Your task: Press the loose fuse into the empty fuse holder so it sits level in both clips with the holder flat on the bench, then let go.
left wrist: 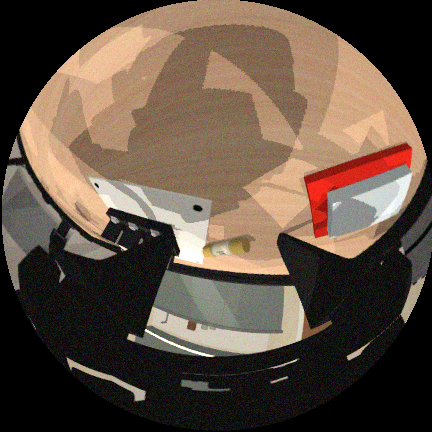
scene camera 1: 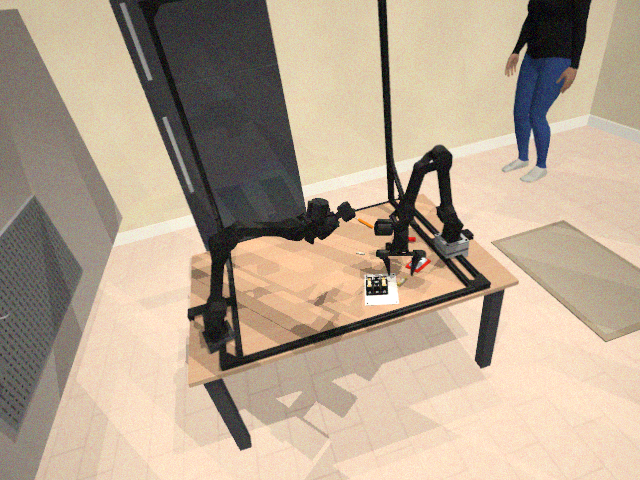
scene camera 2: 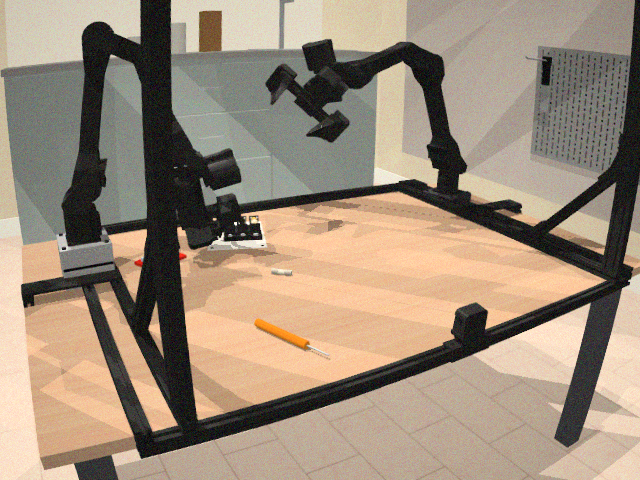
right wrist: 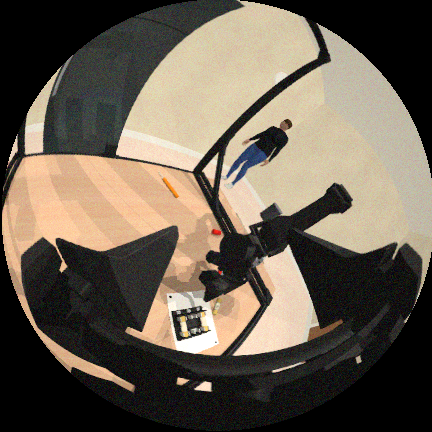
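Seen in the pictures: left gripper, fingertip midpoint: (left wrist: 227,237) (scene camera 1: 400,275) (right wrist: 214,296); right gripper, fingertip midpoint: (scene camera 2: 289,118) (right wrist: 234,232); left arm's base at its link origin: (scene camera 1: 451,237) (scene camera 2: 82,238); right arm's base at its link origin: (left wrist: 66,222) (scene camera 1: 218,334) (scene camera 2: 447,191).
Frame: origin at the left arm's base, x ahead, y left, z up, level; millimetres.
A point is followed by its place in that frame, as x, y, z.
Note:
The loose fuse (scene camera 1: 402,282) {260, 95, -69} (left wrist: 227,248) {254, 76, -66} (right wrist: 217,306) {261, 86, -65}, pale with gold caps, lies on the bench beside the white plate (scene camera 1: 382,300) {365, 148, -75} (left wrist: 187,204) {277, 27, -75} (right wrist: 205,345) {353, 163, -75}. The black fuse holder (scene camera 1: 376,292) {373, 111, -64} (scene camera 2: 242,235) {345, 44, -64} (right wrist: 192,337) {371, 119, -76} stands on that plate; in the right wrist view its two outer places hold fuses and its middle place is empty. My left gripper (scene camera 1: 400,274) {252, 57, -67} (left wrist: 227,237) {252, 57, -67} is open above the loose fuse, its fingers on either side of it; one finger hides part of the holder in the left wrist view. My right gripper (scene camera 2: 292,119) {408, -55, 194} is open, high above the bench.
A red piece (left wrist: 360,164) with a grey block (left wrist: 370,202) lies beside the left gripper. A small white fuse (scene camera 1: 360,253) {344, -149, -71} (scene camera 2: 281,272) {341, -156, -72} and an orange screwdriver (scene camera 1: 364,223) {247, -360, -68} (scene camera 2: 281,333) {238, -368, -66} (right wrist: 170,187) {242, -355, -67} lie farther off. A small red object (scene camera 1: 411,239) {110, -136, -63} (right wrist: 216,232) {112, -138, -63} lies near the left arm.

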